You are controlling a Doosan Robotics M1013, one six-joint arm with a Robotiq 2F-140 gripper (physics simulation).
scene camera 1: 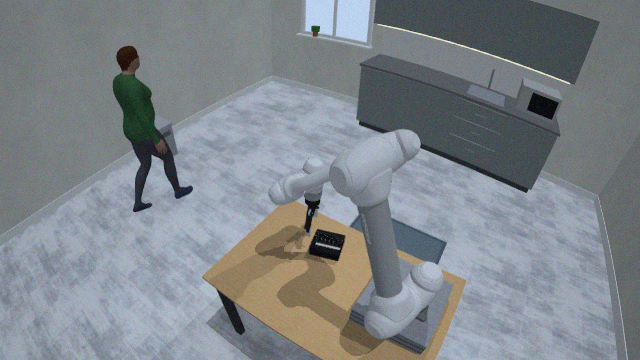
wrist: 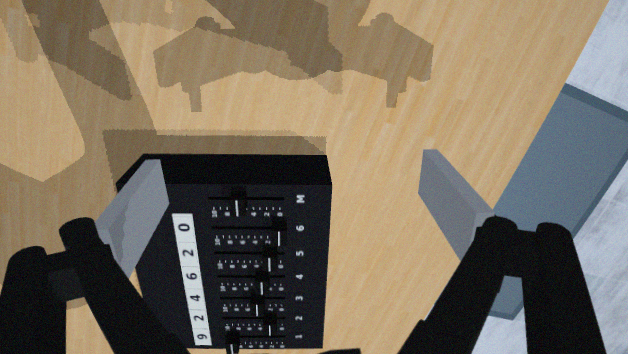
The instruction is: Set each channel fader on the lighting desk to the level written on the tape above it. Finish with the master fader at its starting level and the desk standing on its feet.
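Places are measured from the arm's base along level axes (x left, y back, z up), in centimetres.
Pixels of known places: gripper, between the fingertips: (scene camera 1: 311, 226) (wrist: 293, 177).
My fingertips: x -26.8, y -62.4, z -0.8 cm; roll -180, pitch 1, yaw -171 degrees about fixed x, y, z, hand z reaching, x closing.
For each thing: its top centre in the pictures, then the offset to it from my fingertips. Level surfaces: height alone.
- black lighting desk, centre of its top: (wrist: 228, 290) (scene camera 1: 327, 240) dy +11.0, dx +3.5, dz -2.6 cm
- Fader 1, centre of its top: (wrist: 231, 349) dy +17.3, dx +3.1, dz -2.6 cm
- fader 2, centre of its top: (wrist: 269, 330) dy +14.8, dx +0.2, dz -2.6 cm
- fader 3, centre of its top: (wrist: 256, 310) dy +12.7, dx +1.3, dz -2.6 cm
- fader 4, centre of its top: (wrist: 261, 288) dy +10.5, dx +1.1, dz -2.6 cm
- fader 5, centre of its top: (wrist: 269, 264) dy +8.2, dx +0.8, dz -2.6 cm
- fader 6, centre of its top: (wrist: 278, 239) dy +6.0, dx +0.3, dz -2.6 cm
- master fader, centre of its top: (wrist: 236, 208) dy +3.9, dx +3.2, dz -2.6 cm
- wooden table, height of its surface: dz -9.4 cm
The black lighting desk (scene camera 1: 327, 245) (wrist: 315, 265) lies flat on the table; its feet are hidden. In the wrist view its white tape (wrist: 185, 240) reads 9, 2, 4, 6, 2, 0 for channels 1 to 6. Fader 1 (wrist: 232, 340) is near 9, fader 2 (wrist: 270, 320) near 2, fader 3 (wrist: 256, 298) near 4, fader 4 (wrist: 261, 275) between 2 and 4, fader 5 (wrist: 270, 251) near 2, fader 6 (wrist: 279, 225) near 0. The master fader (wrist: 237, 194) is between 6 and 8. My gripper (scene camera 1: 307, 232) (wrist: 293, 177) is open and empty, above the desk's master end.
The wooden table (scene camera 1: 250, 265) (wrist: 380, 280) carries the desk and my arm's grey base plate (scene camera 1: 412, 340). A blue-grey panel (scene camera 1: 420, 242) (wrist: 560, 165) lies beyond the table edge. A person (scene camera 1: 135, 110) in green stands at the left, away from the table.
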